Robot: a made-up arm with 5 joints. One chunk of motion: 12 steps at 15 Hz.
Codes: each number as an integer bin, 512 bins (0 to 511) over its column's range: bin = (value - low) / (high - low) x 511, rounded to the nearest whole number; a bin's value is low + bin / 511 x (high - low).
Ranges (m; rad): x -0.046..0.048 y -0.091..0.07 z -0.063..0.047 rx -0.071..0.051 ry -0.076..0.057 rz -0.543..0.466
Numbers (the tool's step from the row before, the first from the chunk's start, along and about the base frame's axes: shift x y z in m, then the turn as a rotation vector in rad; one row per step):
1: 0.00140 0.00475 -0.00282 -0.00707 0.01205 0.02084
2: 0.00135 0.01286 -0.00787 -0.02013 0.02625 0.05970
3: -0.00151 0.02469 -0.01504 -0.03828 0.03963 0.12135
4: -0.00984 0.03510 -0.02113 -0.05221 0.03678 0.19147
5: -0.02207 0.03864 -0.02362 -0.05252 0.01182 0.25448
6: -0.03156 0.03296 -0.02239 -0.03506 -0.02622 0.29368
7: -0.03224 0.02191 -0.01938 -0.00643 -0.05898 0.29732
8: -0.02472 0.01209 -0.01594 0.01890 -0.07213 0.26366
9: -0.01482 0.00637 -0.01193 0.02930 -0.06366 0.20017
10: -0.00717 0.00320 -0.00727 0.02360 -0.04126 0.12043
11: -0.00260 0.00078 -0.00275 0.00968 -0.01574 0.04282
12: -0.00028 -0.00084 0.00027 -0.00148 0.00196 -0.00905
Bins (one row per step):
1: 258 304 280 268 338 286
2: 257 330 256 213 393 305
3: 242 367 223 137 444 336
4: 197 400 195 79 433 372
5: 130 411 183 77 337 404
6: 78 393 189 151 191 424
7: 75 358 203 270 65 426
8: 116 327 219 377 15 409
9: 169 309 237 420 47 376
10: 211 299 259 396 133 336
11: 236 291 280 338 232 297
12: 249 286 294 291 300 270

